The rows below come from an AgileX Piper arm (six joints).
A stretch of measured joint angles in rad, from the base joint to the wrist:
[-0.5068, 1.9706, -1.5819, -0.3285, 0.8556, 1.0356]
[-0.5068, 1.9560, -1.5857, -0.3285, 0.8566, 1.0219]
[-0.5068, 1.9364, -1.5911, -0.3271, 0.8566, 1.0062]
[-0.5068, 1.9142, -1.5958, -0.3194, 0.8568, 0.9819]
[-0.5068, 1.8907, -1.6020, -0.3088, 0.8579, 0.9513]
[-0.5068, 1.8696, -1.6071, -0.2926, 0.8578, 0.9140]
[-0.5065, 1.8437, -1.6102, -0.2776, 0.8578, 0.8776]
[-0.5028, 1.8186, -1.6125, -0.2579, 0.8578, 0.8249]
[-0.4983, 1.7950, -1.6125, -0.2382, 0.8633, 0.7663]
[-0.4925, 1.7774, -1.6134, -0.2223, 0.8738, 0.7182]
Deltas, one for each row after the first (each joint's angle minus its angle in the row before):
[0.0000, -0.0146, -0.0038, 0.0000, 0.0010, -0.0137]
[0.0000, -0.0196, -0.0054, 0.0014, 0.0000, -0.0157]
[0.0000, -0.0222, -0.0047, 0.0077, 0.0002, -0.0243]
[0.0000, -0.0235, -0.0062, 0.0106, 0.0011, -0.0306]
[0.0000, -0.0211, -0.0051, 0.0162, -0.0001, -0.0373]
[0.0003, -0.0259, -0.0031, 0.0150, 0.0000, -0.0364]
[0.0037, -0.0251, -0.0023, 0.0197, 0.0000, -0.0527]
[0.0045, -0.0236, 0.0000, 0.0197, 0.0055, -0.0586]
[0.0058, -0.0176, -0.0009, 0.0159, 0.0105, -0.0481]

